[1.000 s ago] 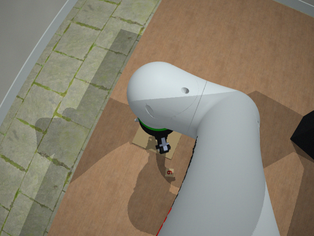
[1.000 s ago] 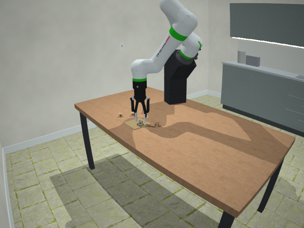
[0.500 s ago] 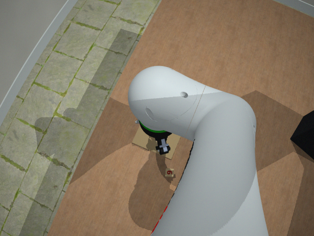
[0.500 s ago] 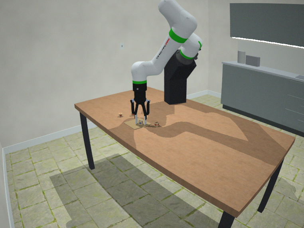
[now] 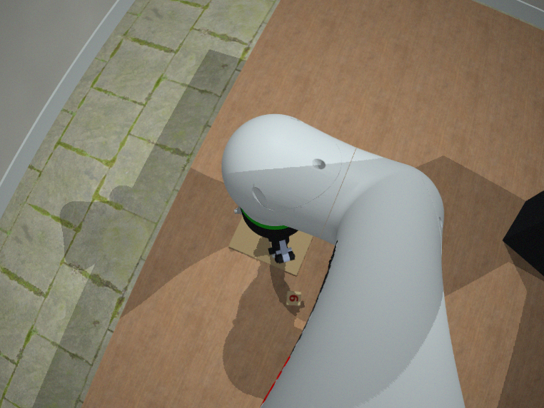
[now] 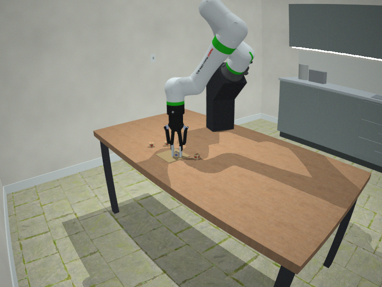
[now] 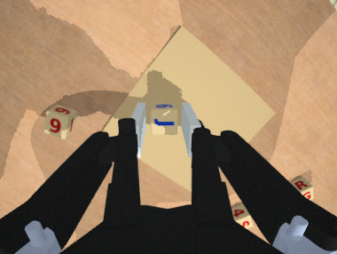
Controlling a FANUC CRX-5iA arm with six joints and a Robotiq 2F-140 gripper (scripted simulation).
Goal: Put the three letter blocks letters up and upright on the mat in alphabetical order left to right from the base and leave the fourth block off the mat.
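My hand is 2 cm above the blue j block. Round my hand: tan mat 1 cm ahead, 3 cm to the right, 4 cm below; red s block 4 cm behind, 18 cm to the right, 2 cm below; red 9 block 8 cm behind, 8 cm to the left, 2 cm below.
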